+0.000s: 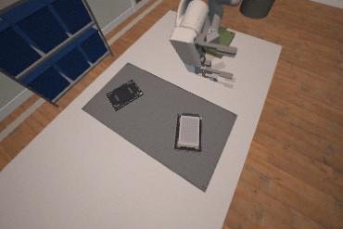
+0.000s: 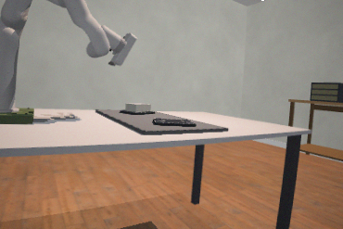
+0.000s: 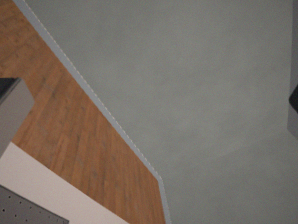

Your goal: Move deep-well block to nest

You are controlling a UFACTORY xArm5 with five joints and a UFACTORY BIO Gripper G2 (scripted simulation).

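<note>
Now: the white 96-well deep-well block 130 mm ahead of my hand, 20 mm to the right of it and 310 mm below it. Round my hand: grey perforated mat 110 mm ahead, 210 mm to the right, 340 mm below.
</note>
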